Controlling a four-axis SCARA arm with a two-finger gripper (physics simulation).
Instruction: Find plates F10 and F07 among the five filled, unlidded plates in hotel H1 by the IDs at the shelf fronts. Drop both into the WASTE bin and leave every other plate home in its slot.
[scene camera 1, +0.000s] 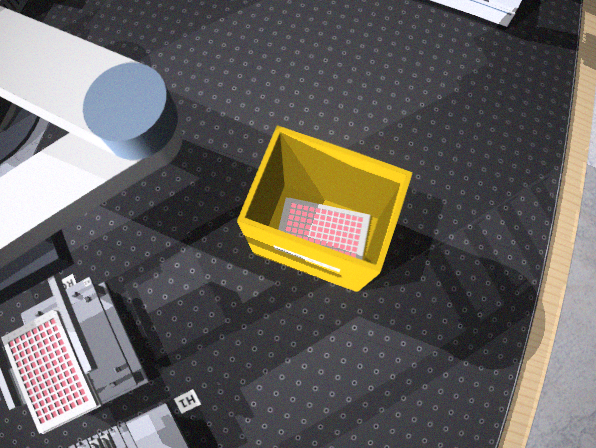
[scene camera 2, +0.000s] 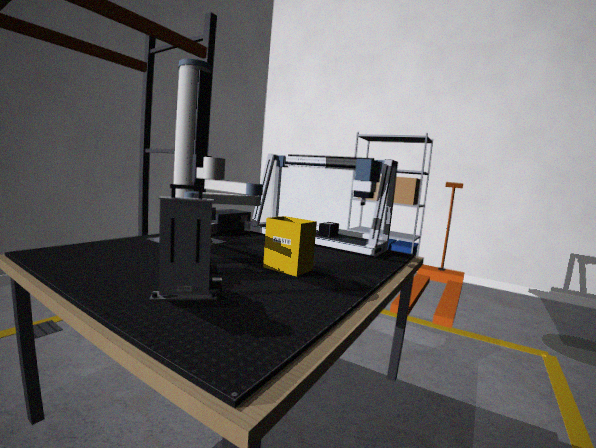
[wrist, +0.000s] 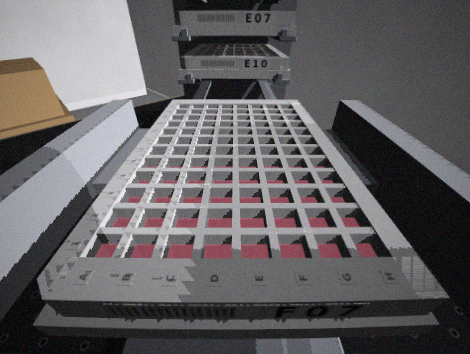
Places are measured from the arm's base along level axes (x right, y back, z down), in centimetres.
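Where they show: gripper, fingertip midpoint: (scene camera 1: 53, 389) (wrist: 235, 119).
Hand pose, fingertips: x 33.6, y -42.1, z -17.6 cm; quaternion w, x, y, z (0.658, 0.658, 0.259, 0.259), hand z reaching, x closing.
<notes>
Each offset is from my fingertips to the top centre of the thing. "spot": to the spot under its first point.
My gripper (scene camera 1: 46, 367) (wrist: 235, 119) is shut on plate F07 @(dx -1.6, dy +1.7, dz +0.2 cm) (scene camera 1: 55, 385) (wrist: 215, 280), one finger along each long side. The plate is level, unlidded, with pink-filled wells, and is out of the hotel, over the grey fixture @(dx -3.5, dy +3.7, dz +9.3 cm) (scene camera 1: 112, 335). In the wrist view, hotel H1 @(spot: dx +2.0, dy -7.5, dz -0.5 cm) (wrist: 187, 78) stands beyond it, with plate E10 @(dx +9.2, dy -10.0, dz -1.9 cm) (wrist: 232, 63) and plate E07 @(dx +9.2, dy -10.0, dz -4.7 cm) (wrist: 212, 18) in their slots and a vacant slot below E10. The yellow WASTE bin @(dx -31.0, dy -22.5, dz -3.7 cm) (scene camera 1: 345, 152) (scene camera 2: 306, 250) holds a pink-filled plate @(dx -31.1, dy -22.9, dz +14.3 cm) (scene camera 1: 337, 228) whose ID cannot be read. In scene camera 2 the gripper is hidden.
The H1 label @(spot: dx -1.8, dy -12.6, dz +16.3 cm) (scene camera 1: 187, 401) lies beside the hotel base at the bottom of scene camera 1. The white arm (scene camera 1: 45, 185) (scene camera 2: 227, 186) reaches over the fixture side. A grey tower (scene camera 2: 185, 240) stands nearest scene camera 2. A gantry frame (scene camera 2: 270, 185) stands behind the bin.
</notes>
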